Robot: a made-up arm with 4 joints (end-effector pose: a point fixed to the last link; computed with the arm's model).
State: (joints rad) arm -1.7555 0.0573 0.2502 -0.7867
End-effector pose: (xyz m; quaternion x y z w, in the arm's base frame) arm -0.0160 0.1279 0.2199 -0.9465 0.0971 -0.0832 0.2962
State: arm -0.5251 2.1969 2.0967 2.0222
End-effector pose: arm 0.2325 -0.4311 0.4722 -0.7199 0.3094 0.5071 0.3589
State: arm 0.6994 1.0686 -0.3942 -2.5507
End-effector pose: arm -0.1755 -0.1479 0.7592 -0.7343 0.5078 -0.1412 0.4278
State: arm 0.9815 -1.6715 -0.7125 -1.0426
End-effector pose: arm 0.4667 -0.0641 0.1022 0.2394 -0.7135 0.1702 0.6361
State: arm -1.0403 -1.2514 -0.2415 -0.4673
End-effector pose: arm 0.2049 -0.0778 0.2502 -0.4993 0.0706 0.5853 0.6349
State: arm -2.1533 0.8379 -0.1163 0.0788
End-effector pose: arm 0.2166 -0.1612 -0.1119 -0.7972 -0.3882 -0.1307 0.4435
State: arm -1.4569 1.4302 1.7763 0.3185
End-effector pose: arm 0.4585 0.3636 0.0096 0.1718 0.0489 -0.7155 0.6754
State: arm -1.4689 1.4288 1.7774 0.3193
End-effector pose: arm 0.4586 0.3620 0.0053 0.1679 0.0452 -0.7159 0.6762
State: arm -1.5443 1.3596 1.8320 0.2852
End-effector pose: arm 0.4386 0.3548 -0.0317 0.1242 0.0729 -0.7223 0.6764
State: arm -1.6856 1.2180 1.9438 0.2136
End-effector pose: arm 0.3965 0.3336 -0.0928 0.0398 0.1321 -0.7386 0.6599
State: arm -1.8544 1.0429 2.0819 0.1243
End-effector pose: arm 0.3475 0.2987 -0.1469 -0.0548 0.2006 -0.7635 0.6114
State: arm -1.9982 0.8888 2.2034 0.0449
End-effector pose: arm 0.3111 0.2659 -0.1764 -0.1235 0.2547 -0.7884 0.5463
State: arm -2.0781 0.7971 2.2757 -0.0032
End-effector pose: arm 0.2936 0.2483 -0.1862 -0.1555 0.2851 -0.8032 0.4994
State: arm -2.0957 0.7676 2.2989 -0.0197
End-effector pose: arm 0.2885 0.2457 -0.1864 -0.1627 0.2979 -0.8067 0.4839
